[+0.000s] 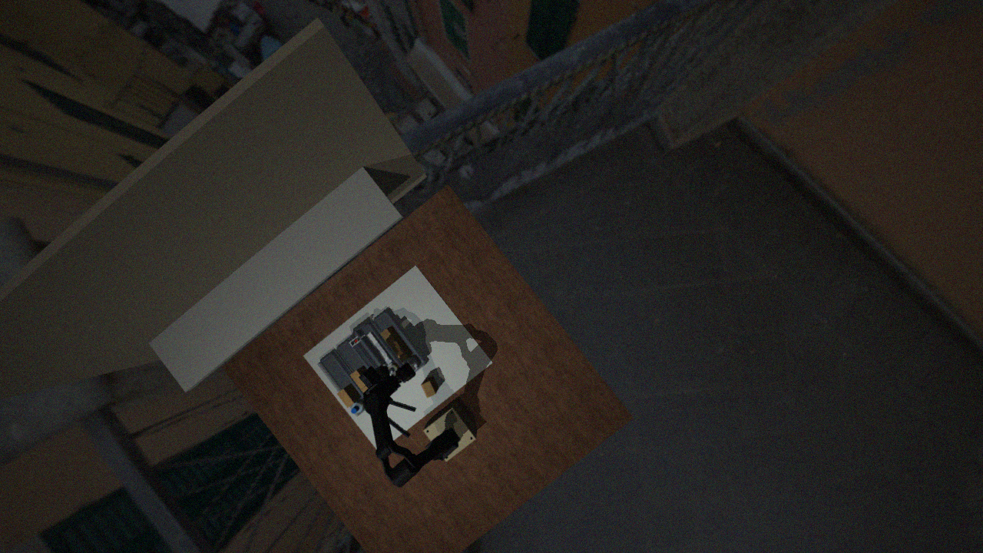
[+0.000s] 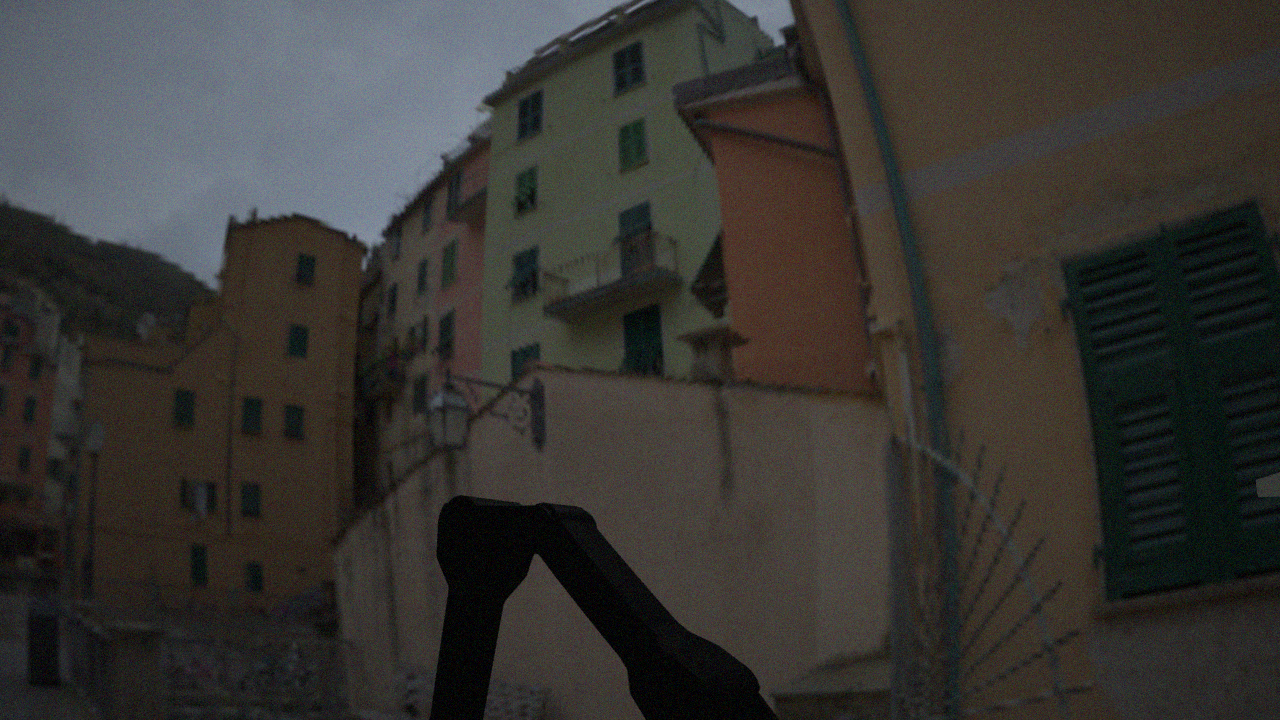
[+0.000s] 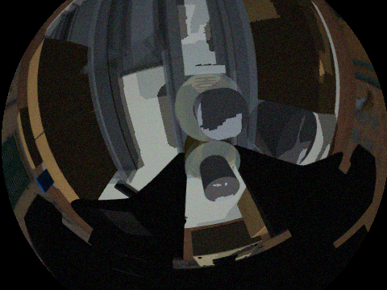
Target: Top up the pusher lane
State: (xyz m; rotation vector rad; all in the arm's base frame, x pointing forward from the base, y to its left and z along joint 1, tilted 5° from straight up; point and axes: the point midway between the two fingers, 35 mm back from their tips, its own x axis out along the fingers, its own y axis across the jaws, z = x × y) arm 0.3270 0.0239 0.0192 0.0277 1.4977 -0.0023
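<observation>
The grey cylinder lies 80 mm to the right of my gripper tip and 10 mm ahead of it. From my gripper tip the other things lie so: pusher plate 150 mm ahead, 30 mm to the left, 20 mm above; tan box 110 mm behind, 80 mm to the right, 10 mm above; grey rack 150 mm ahead, 20 mm to the left, 10 mm below.
</observation>
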